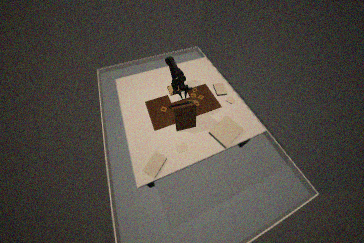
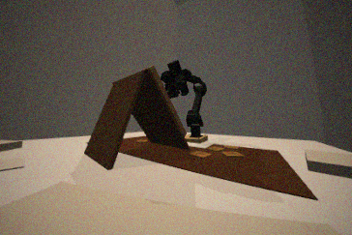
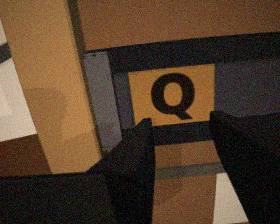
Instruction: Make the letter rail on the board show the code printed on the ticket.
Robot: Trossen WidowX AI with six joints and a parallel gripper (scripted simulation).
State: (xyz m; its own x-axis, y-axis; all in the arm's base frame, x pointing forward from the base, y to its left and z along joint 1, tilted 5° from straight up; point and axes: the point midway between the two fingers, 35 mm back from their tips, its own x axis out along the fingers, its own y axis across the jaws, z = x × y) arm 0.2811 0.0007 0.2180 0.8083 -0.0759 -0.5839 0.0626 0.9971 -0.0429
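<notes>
Right now my gripper tip is 110 mm above the white ticket, 70 mm to the left of it and 40 mm past it. Also, from my gripper tip: pale slip (370 mm ahead, 200 mm below, 150 mm to the right); then brown mat (200 mm below, 120 mm behind, 20 mm to the left).
</notes>
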